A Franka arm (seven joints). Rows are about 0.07 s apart.
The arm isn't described. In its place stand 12 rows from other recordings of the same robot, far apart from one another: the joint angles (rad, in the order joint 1, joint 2, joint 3, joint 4, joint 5, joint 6, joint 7), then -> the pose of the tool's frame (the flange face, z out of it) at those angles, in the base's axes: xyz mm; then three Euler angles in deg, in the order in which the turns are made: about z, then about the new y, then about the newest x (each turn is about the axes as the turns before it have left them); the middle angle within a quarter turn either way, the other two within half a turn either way.
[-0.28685 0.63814 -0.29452 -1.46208 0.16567 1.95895 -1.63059] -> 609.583 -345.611 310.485 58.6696 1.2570 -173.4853
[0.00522 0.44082 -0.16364 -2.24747 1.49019 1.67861 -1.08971] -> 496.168 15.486 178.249 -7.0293 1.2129 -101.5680
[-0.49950 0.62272 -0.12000 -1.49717 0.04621 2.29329 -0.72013] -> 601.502 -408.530 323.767 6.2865 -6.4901 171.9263
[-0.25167 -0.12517 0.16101 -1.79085 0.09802 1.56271 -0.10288] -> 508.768 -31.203 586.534 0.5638 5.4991 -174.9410
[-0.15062 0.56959 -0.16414 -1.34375 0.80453 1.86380 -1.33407] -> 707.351 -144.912 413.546 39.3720 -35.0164 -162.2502
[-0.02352 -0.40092 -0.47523 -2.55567 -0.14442 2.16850 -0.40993] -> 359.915 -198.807 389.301 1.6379 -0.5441 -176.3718
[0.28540 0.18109 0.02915 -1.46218 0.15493 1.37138 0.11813] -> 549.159 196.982 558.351 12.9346 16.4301 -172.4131
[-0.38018 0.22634 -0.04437 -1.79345 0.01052 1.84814 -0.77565] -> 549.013 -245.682 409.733 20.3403 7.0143 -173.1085
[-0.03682 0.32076 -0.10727 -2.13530 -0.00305 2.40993 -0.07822] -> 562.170 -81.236 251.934 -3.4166 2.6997 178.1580
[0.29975 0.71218 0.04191 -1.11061 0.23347 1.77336 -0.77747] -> 698.013 259.787 394.354 59.6749 -7.8305 -167.3139
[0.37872 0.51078 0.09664 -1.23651 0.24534 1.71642 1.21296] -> 622.636 328.557 477.521 -44.6131 16.1908 -175.9913
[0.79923 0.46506 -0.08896 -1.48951 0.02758 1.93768 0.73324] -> 514.659 457.351 403.675 -1.3736 0.0927 178.8167
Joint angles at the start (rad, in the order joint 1, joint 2, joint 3, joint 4, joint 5, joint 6, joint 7):
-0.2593, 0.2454, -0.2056, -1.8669, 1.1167, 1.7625, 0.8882
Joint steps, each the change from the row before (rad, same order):
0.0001, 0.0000, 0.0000, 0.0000, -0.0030, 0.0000, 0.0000
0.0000, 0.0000, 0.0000, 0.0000, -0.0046, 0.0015, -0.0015
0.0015, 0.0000, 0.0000, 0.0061, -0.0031, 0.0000, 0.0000
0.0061, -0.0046, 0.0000, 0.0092, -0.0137, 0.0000, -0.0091
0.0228, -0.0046, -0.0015, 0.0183, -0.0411, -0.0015, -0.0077
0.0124, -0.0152, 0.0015, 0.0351, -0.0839, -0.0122, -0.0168
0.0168, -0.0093, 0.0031, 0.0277, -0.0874, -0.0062, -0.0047
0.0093, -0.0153, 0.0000, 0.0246, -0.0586, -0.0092, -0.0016
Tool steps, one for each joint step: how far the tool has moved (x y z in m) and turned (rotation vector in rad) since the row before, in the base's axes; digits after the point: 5 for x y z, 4 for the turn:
-0.00015, 0.00000, -0.00020, -0.0023, 0.0012, 0.0016
-0.00018, -0.00029, -0.00030, -0.0049, 0.0003, 0.0020
0.00134, 0.00035, 0.00250, -0.0051, -0.0042, 0.0034
0.00189, 0.00264, 0.00598, -0.0186, -0.0144, 0.0182
0.00480, 0.01043, 0.00830, -0.0428, -0.0103, 0.0474
0.00233, 0.00514, 0.01949, -0.0823, -0.0229, 0.0721
0.00226, 0.00751, 0.01264, -0.0823, -0.0023, 0.0644
0.00006, 0.00297, 0.01677, -0.0576, -0.0123, 0.0397

